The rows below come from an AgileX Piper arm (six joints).
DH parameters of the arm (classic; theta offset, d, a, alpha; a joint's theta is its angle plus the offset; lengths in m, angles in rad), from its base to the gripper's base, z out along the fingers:
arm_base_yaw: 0 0.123 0 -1.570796
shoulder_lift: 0.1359 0 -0.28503 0
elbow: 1.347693 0 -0.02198 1.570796
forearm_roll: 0 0.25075 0 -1.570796
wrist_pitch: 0 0 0 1.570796
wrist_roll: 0 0.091 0 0
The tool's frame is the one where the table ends.
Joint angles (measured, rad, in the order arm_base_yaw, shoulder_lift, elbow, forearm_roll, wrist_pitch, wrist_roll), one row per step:
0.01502, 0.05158, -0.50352, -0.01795, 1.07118, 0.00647
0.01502, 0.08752, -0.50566, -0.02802, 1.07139, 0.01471
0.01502, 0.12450, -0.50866, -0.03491, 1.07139, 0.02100
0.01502, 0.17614, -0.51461, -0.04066, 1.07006, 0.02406
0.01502, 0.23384, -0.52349, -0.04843, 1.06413, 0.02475
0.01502, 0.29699, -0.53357, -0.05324, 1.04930, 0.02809
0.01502, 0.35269, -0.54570, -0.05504, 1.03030, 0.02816
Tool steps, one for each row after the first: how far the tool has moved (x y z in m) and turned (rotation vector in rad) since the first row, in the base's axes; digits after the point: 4 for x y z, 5 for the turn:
0.0053, -0.0007, 0.0004, -0.00221, 0.03381, -0.00933
0.0108, -0.0012, 0.0009, -0.00359, 0.06761, -0.01601
0.0185, -0.0015, 0.0019, -0.00719, 0.11180, -0.02027
0.0274, -0.0020, 0.0035, -0.01479, 0.15450, -0.02375
0.0378, -0.0022, 0.0053, -0.01782, 0.19256, -0.02680
0.0475, -0.0021, 0.0078, -0.02052, 0.21709, -0.02641

